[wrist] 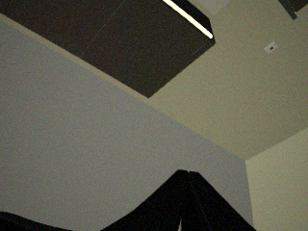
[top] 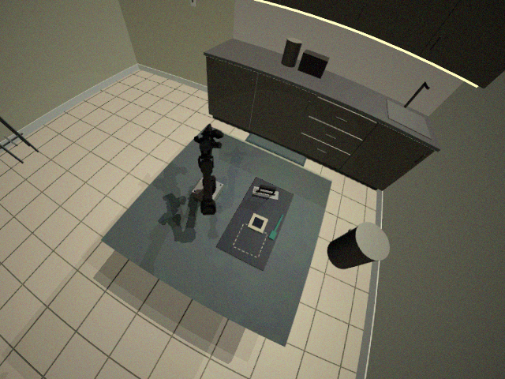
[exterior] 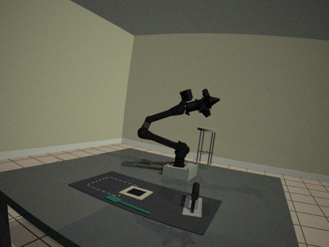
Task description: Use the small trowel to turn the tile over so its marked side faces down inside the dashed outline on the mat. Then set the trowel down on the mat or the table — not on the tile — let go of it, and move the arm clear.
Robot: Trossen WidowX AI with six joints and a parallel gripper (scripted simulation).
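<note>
The trowel lies 43 cm ahead of my gripper tip, 3 cm to the right of it and 45 cm below it. Also, from my gripper tip: tile (46 cm ahead, 29 cm to the right, 48 cm below); dark mat (45 cm ahead, 25 cm to the right, 51 cm below); green flat tool (59 cm ahead, 29 cm to the right, 48 cm below).
</note>
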